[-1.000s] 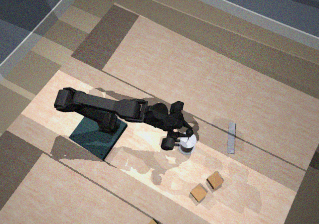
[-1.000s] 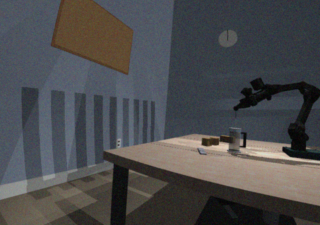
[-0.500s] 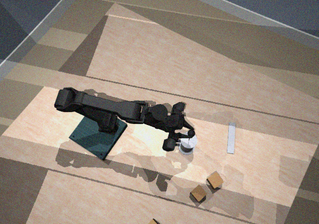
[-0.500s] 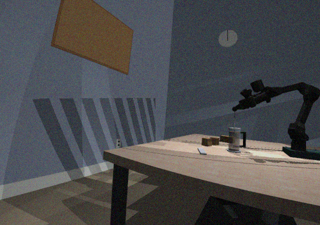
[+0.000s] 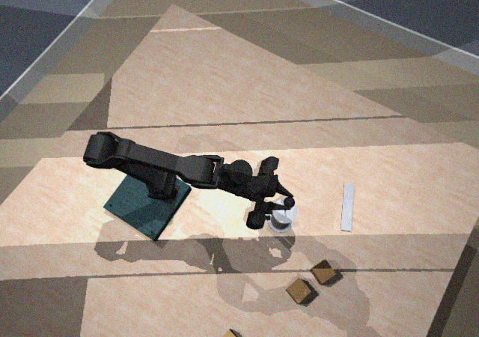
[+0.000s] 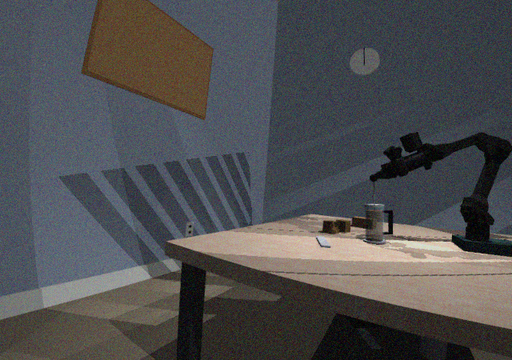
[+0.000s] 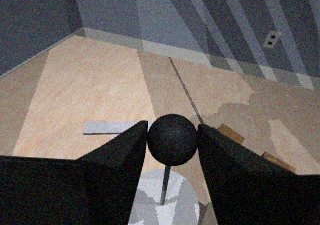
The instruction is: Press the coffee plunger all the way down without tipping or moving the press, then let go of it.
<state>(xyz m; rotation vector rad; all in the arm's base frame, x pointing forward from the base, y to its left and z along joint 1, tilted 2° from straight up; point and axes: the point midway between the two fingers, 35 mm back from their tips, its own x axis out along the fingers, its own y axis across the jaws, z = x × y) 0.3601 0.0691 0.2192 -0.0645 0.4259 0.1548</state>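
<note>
Now: the glass coffee press 3 cm behind my gripper tip, 1 cm to the right of it and 12 cm below it.
</note>
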